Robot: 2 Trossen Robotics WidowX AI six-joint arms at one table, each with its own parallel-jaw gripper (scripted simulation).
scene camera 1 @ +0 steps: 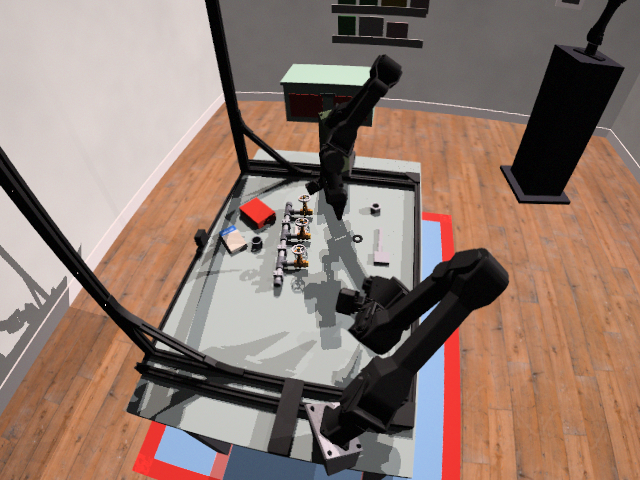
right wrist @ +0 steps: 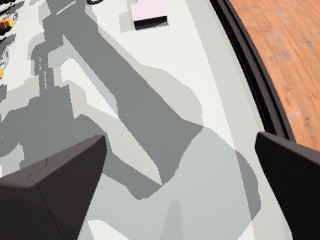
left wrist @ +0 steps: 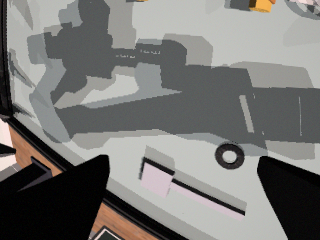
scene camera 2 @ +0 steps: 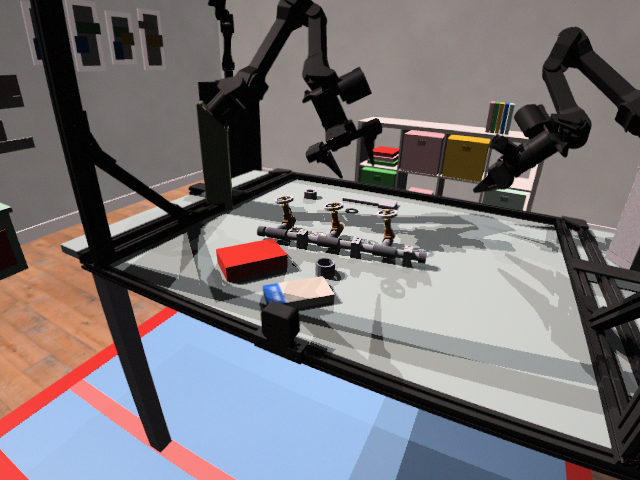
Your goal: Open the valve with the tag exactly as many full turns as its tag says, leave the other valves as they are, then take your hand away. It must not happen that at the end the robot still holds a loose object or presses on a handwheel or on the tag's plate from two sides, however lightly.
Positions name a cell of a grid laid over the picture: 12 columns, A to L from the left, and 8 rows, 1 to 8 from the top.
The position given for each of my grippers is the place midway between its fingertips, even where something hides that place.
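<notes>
A grey flat piece (left wrist: F6) is there for me to see. So is my left gripper (scene camera 1: G4), (scene camera 2: G3), (left wrist: G6), and with it I can see my right gripper (scene camera 2: I4), (right wrist: G5).
</notes>
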